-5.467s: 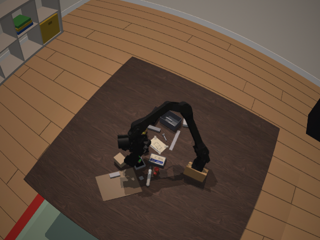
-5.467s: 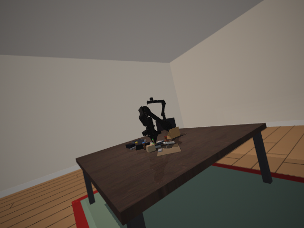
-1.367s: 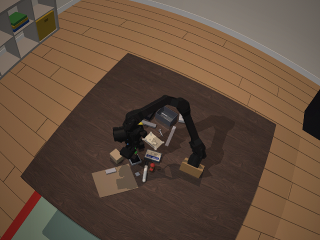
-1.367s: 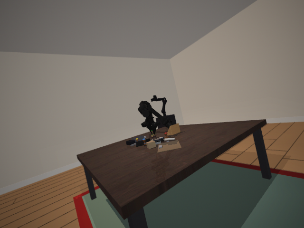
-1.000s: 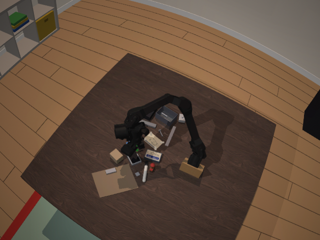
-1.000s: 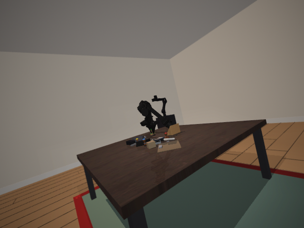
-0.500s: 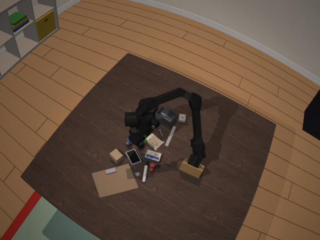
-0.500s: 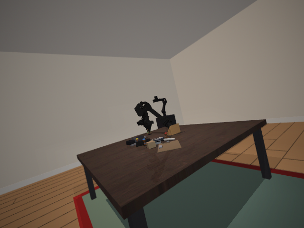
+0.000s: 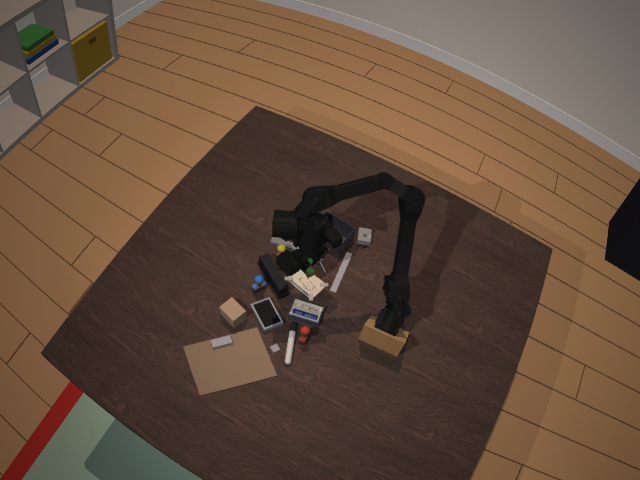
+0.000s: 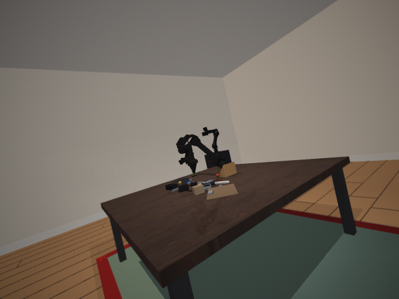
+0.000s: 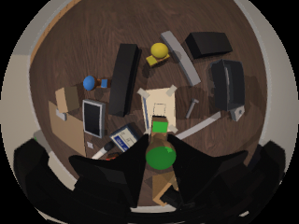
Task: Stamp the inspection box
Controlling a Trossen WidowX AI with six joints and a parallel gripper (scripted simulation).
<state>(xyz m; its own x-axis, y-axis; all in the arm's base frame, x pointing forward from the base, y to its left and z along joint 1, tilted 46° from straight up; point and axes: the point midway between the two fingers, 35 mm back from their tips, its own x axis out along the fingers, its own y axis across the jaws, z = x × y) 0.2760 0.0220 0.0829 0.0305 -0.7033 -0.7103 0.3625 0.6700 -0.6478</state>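
Right now my gripper tip is 9 cm above the cream card and 1 cm to the left of it. From my gripper tip the other things lie so: green-knobbed stamp: right at my gripper tip; then black bar: 9 cm ahead, 8 cm below, 3 cm to the left; then blue-labelled box: 8 cm to the left, 8 cm below, 5 cm behind.
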